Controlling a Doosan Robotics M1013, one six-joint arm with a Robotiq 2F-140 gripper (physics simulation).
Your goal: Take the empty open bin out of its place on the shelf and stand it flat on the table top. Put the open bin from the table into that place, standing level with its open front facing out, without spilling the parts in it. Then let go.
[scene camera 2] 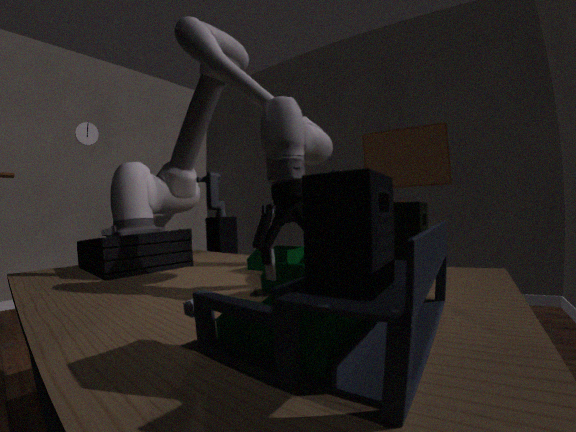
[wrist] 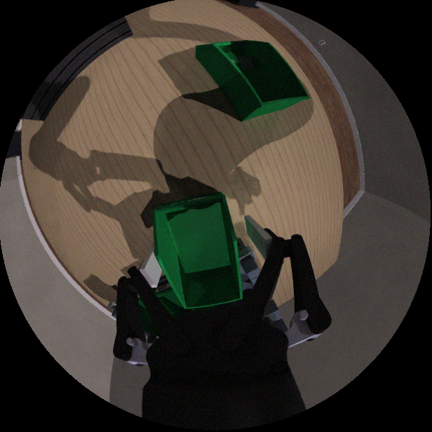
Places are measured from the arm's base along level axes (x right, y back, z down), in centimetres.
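Pixels of known places: arm's base, origin of its link: (scene camera 2: 134,234).
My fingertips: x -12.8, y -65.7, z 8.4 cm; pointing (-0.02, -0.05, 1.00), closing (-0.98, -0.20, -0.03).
Note:
Ahead of a thing's pixels: the offset from my fingertips to its top centre. "*": to the spot under its first point.
An empty green open bin {* dx +7.1, dy -2.3, dz -0.8 cm} (scene camera 2: 282,277) (wrist: 200,245) is beside the near end of the blue-grey shelf {* dx +23.6, dy -34.9, dz -9.7 cm} (scene camera 2: 427,255) (wrist: 250,270), which partly hides it in the scene view. Its base is hidden, so I cannot tell what it rests on. My gripper (scene camera 2: 287,265) (wrist: 203,236) is open, with one finger pad on each side of this bin. In the wrist view, gaps show between pads and bin. In the scene view one finger is hidden behind the black box. Another green open bin (wrist: 260,75) stands on the table top (wrist: 295,165), with small parts dimly visible inside.
A black box {dx +24.4, dy -27.0, dz -18.2 cm} (scene camera 2: 345,230) stands on top of the shelf, close beside my gripper. More green {* dx +28.9, dy -25.6, dz -0.6 cm} (scene camera 2: 320,345) (wrist: 160,305) shows low inside the shelf. The robot's dark base block (scene camera 2: 145,252) (wrist: 75,65) is at the table's far side.

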